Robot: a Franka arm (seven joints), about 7 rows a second.
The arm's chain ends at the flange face. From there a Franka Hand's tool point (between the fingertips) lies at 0.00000 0.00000 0.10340 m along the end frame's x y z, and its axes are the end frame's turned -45 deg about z.
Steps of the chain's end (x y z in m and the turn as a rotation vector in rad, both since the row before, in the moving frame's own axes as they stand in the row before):
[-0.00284, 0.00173, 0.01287, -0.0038, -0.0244, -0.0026]
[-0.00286, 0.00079, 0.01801, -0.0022, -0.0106, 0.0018]
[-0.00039, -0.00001, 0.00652, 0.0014, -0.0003, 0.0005]
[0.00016, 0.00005, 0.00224, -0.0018, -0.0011, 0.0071]
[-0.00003, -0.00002, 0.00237, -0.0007, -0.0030, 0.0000]
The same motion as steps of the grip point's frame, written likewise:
[-0.00530, -0.00229, 0.01284, 0.0146, -0.0199, -0.0026]
[-0.00352, -0.00208, 0.01800, 0.0059, -0.0091, 0.0018]
[-0.00019, -0.00041, 0.00652, 0.0012, 0.0008, 0.0005]
[-0.00013, 0.00020, 0.00224, -0.0005, -0.0021, 0.0071]
[-0.00028, -0.00020, 0.00237, 0.0016, -0.0026, 0.0000]

